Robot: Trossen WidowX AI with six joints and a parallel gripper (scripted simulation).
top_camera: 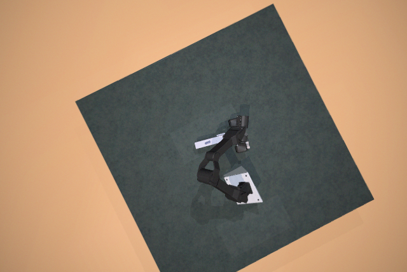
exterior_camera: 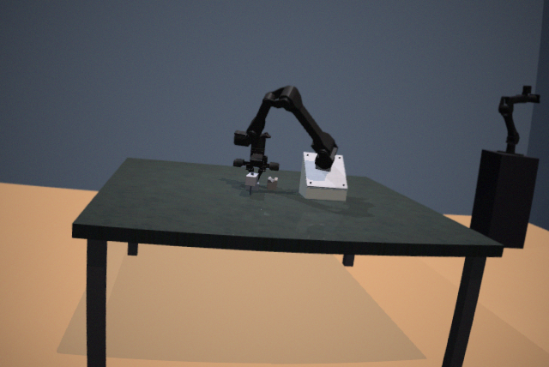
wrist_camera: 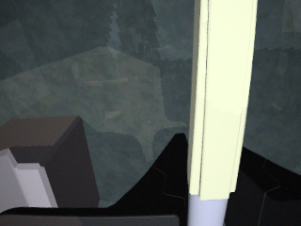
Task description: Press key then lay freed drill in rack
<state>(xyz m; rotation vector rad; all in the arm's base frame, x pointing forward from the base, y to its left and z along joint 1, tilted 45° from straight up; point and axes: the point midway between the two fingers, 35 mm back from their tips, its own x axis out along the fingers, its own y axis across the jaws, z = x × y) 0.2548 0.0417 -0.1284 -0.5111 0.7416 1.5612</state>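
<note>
Now: gripper tip 40 mm to the right of the drill and 40 mm below it. From my gripper tip the other things lie so: rack (70 mm behind, 20 mm to the right, 10 mm above); housing (140 mm to the left, 40 mm above, 20 mm ahead).
</note>
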